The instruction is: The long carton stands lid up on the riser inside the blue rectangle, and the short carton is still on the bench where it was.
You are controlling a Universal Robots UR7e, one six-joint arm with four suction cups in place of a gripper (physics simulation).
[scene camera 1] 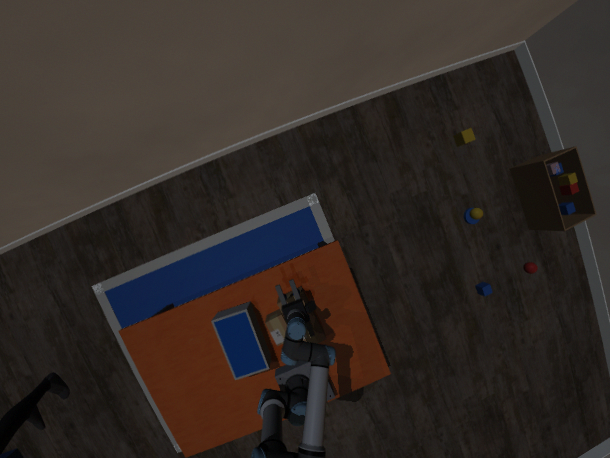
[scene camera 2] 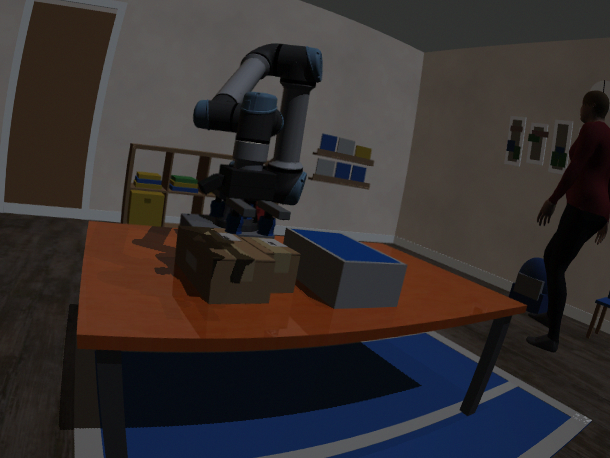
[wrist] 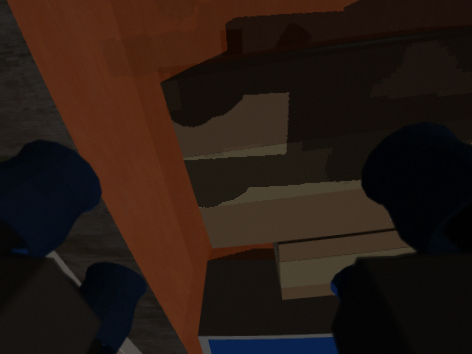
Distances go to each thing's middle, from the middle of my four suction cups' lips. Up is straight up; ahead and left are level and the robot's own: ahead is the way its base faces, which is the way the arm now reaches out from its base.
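My suction cup: 130 mm above long carton (scene camera 2: 225,269), 120 mm past it. Counted from my suction cup: short carton (scene camera 2: 287,260), 130 mm below, 120 mm behind, 130 mm to the left; grey riser (scene camera 2: 345,273), 130 mm below, 110 mm behind, 350 mm to the left.
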